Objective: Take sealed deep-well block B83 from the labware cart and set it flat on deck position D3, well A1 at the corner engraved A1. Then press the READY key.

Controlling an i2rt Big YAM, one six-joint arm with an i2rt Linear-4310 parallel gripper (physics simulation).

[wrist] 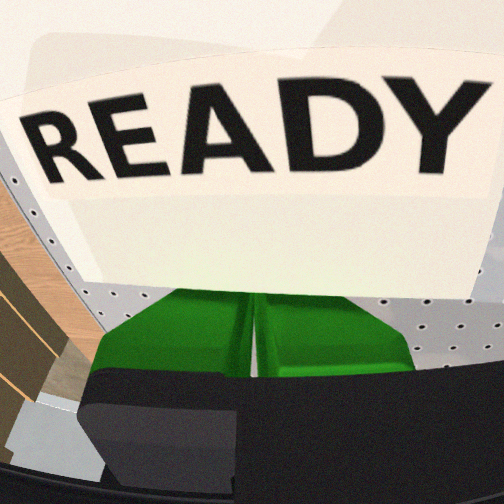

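The READY key [260, 165] is a cream-white block with black capital letters. It fills most of the wrist view, very close to the camera. My gripper [252, 300] has green fingers, shut together with only a thin slit between them and nothing held. The fingertips point at the near face of the key and sit at its lower edge; contact cannot be told. Block B83, the labware cart and deck position D3 are out of view.
The key stands on a grey perforated deck plate [440, 330]. At the left edge lie a wooden surface [35, 280] and brown stepped panels [20, 345]. The black gripper body [300, 435] covers the bottom of the view.
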